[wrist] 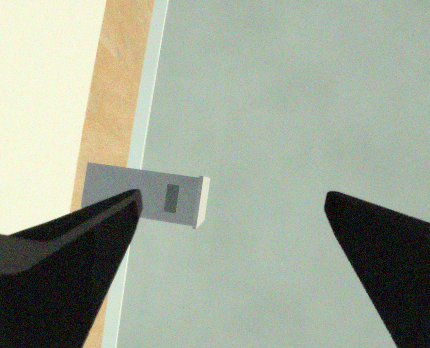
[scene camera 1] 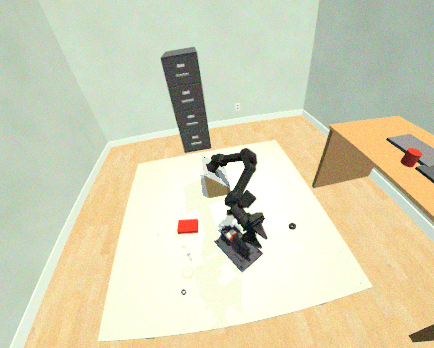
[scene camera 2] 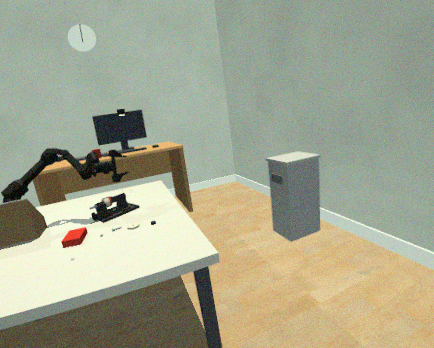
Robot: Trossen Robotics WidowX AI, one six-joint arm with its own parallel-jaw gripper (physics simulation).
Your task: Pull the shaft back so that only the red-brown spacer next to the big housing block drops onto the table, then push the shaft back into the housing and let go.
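Places are measured from the arm's base along level axes (x right, y back, z down), in millimetres.
Where they show: gripper, fingertip midpoint: [wrist: 233, 199] [scene camera 1: 264, 244] [scene camera 2: 127, 164]; arm's base, origin of the base link: [scene camera 1: 210, 168] [scene camera 2: 10, 208].
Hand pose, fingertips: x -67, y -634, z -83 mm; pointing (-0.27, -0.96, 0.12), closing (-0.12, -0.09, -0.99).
Each offset is from my fingertips to the centre of the thing. "spot": to the spot under its first point.
A dark fixture with a long base plate [scene camera 1: 243, 265] [scene camera 2: 131, 208] stands on the white table. Its big black housing block [scene camera 1: 240, 247] [scene camera 2: 120, 200] sits beside a red-brown spacer {dy +160, dx +79, dz +174 mm} [scene camera 1: 232, 237], with a pale part on the spacer's other side. In scene camera 2 the spacers are small and hard to tell apart. A pale shaft end {spot: dy +246, dx +121, dz +174 mm} [scene camera 2: 93, 207] sticks out at the fixture's left. My gripper [scene camera 1: 263, 242] [scene camera 2: 126, 165] [wrist: 233, 199] is open and empty, raised above the fixture's level. The arm partly hides the fixture in scene camera 1. The fixture does not show in the wrist view.
A red box {dy +353, dx +305, dz +238 mm} [scene camera 1: 188, 226] [scene camera 2: 74, 237] lies beside the fixture. A brown wedge-shaped block [scene camera 1: 216, 186] [scene camera 2: 19, 222] stands near the arm's base. A black ring {dy +140, dx -273, dz +246 mm} [scene camera 1: 292, 226], a cream ring {dy +89, dx +358, dz +249 mm} [scene camera 1: 187, 272] [scene camera 2: 133, 226] and a small dark ring {dy -2, dx +396, dz +248 mm} [scene camera 1: 183, 292] [scene camera 2: 153, 222] lie on the table.
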